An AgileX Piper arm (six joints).
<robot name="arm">
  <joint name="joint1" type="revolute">
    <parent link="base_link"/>
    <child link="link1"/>
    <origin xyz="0 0 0.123"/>
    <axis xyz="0 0 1"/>
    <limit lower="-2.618" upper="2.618"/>
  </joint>
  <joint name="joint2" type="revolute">
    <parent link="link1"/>
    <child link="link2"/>
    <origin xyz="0 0 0" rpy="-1.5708 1.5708 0"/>
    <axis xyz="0 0 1"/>
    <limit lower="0" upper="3.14"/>
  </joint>
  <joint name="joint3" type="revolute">
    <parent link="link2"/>
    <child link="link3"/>
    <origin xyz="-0.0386 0.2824 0" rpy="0 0 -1.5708"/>
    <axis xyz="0 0 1"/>
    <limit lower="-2.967" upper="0"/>
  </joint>
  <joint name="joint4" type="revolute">
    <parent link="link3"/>
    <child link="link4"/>
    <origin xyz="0.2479 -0.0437 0" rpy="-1.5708 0 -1.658"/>
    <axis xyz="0 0 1"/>
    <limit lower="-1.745" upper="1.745"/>
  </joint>
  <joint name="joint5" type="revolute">
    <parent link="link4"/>
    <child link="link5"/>
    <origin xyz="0 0 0" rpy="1.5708 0 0"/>
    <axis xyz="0 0 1"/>
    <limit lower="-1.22" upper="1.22"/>
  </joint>
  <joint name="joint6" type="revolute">
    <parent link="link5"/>
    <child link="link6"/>
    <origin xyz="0 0.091 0" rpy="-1.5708 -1.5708 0"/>
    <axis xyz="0 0 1"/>
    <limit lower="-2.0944" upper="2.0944"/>
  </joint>
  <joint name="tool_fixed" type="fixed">
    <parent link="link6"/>
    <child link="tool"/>
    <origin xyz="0 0 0" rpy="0 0 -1.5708"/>
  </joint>
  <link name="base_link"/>
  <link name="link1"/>
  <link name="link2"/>
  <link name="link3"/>
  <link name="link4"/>
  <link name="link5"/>
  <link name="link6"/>
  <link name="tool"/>
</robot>
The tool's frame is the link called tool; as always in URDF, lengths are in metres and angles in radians.
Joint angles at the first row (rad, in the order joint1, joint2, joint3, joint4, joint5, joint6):
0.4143 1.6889 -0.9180 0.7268 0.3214 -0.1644
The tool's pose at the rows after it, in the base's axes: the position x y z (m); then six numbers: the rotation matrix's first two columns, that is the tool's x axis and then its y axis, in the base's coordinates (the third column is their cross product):
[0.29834 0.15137 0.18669 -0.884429 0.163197 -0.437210 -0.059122 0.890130 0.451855]
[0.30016 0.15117 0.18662 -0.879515 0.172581 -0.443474 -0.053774 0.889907 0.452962]
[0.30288 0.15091 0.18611 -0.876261 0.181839 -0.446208 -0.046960 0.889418 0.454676]
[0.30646 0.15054 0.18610 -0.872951 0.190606 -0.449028 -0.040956 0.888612 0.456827]
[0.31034 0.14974 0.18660 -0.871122 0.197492 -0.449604 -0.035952 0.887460 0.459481]
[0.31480 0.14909 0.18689 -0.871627 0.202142 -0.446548 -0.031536 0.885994 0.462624]
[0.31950 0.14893 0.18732 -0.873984 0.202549 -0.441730 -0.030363 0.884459 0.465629]
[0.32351 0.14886 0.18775 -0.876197 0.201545 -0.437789 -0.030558 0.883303 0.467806]
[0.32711 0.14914 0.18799 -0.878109 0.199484 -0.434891 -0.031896 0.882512 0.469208]
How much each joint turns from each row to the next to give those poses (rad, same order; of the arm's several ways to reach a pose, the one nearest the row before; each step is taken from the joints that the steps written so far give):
-0.0001 0.0001 0.0000 0.0037 -0.0120 0.0004
-0.0010 0.0037 -0.0027 0.0041 -0.0114 0.0003
-0.0030 0.0075 -0.0066 0.0042 -0.0068 0.0003
-0.0047 0.0088 -0.0106 0.0029 -0.0037 0.0003
-0.0072 0.0084 -0.0132 0.0012 0.0032 0.0001
-0.0083 0.0113 -0.0170 0.0003 0.0093 0.0000
-0.0078 0.0128 -0.0204 -0.0015 0.0148 -0.0004
-0.0065 0.0110 -0.0180 -0.0021 0.0134 -0.0004
-0.0046 0.0106 -0.0166 -0.0025 0.0112 -0.0003

